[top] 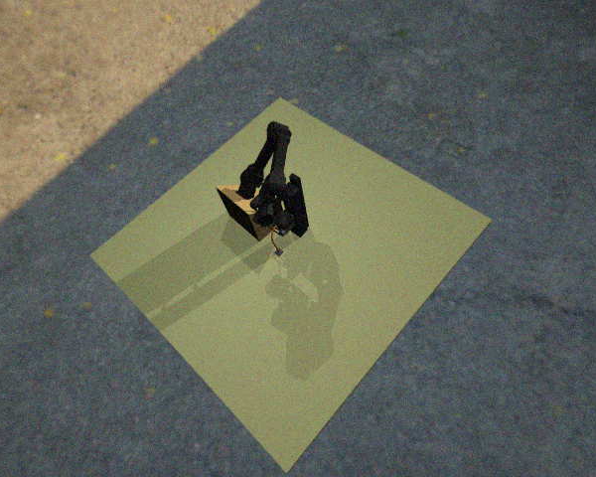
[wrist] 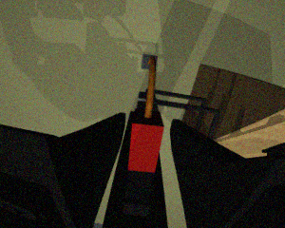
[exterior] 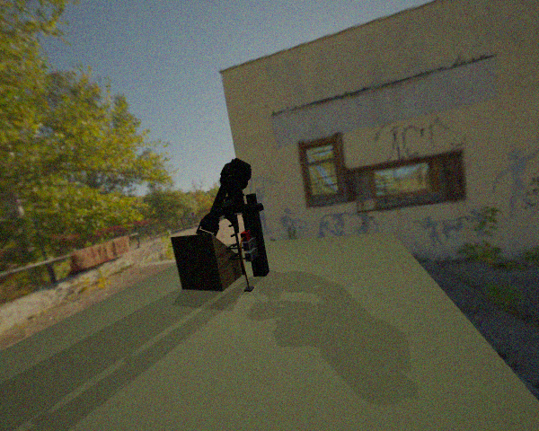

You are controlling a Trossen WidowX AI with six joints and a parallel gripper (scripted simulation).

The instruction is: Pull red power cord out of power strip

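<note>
The red plug is 50 mm to the left of my gripper tip and 10 mm below it.
</note>
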